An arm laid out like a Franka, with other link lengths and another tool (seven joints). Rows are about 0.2 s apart.
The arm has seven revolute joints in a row. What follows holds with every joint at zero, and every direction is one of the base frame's.
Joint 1 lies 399.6 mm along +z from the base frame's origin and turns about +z.
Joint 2 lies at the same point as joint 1 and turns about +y.
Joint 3 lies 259.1 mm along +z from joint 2 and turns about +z.
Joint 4 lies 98.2 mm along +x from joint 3 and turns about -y.
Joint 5 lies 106.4 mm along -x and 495.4 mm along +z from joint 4 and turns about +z.
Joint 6 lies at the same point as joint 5 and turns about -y.
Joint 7 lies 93.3 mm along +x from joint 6 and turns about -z.
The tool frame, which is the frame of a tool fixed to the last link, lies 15 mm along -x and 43 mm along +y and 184.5 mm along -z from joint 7; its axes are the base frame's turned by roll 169.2, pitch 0 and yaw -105.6 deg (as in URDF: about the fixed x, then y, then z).
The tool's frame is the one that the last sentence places.
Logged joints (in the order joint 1, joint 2, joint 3, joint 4, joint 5, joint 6, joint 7), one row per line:
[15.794 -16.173 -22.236 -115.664 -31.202 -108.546 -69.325]
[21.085 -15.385 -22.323 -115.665 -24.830 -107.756 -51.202]
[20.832 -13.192 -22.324 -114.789 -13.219 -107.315 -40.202]
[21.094 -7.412 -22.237 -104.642 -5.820 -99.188 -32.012]
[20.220 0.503 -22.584 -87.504 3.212 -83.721 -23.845]
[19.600 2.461 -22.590 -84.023 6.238 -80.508 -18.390]
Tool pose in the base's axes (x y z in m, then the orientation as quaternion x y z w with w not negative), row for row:
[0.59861 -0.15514 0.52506 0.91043 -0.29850 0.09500 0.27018]
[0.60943 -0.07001 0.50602 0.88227 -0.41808 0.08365 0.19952]
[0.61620 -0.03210 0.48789 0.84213 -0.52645 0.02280 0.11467]
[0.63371 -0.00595 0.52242 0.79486 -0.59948 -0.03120 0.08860]
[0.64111 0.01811 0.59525 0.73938 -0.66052 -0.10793 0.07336]
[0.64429 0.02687 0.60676 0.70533 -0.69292 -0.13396 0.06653]
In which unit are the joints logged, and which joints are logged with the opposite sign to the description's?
The joints are logged in degrees. Opposite sign: joint 6.
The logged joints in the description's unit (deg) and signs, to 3 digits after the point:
[15.794 -16.173 -22.236 -115.664 -31.202 108.546 -69.325]
[21.085 -15.385 -22.323 -115.665 -24.830 107.756 -51.202]
[20.832 -13.192 -22.324 -114.789 -13.219 107.315 -40.202]
[21.094 -7.412 -22.237 -104.642 -5.820 99.188 -32.012]
[20.220 0.503 -22.584 -87.504 3.212 83.721 -23.845]
[19.600 2.461 -22.590 -84.023 6.238 80.508 -18.390]

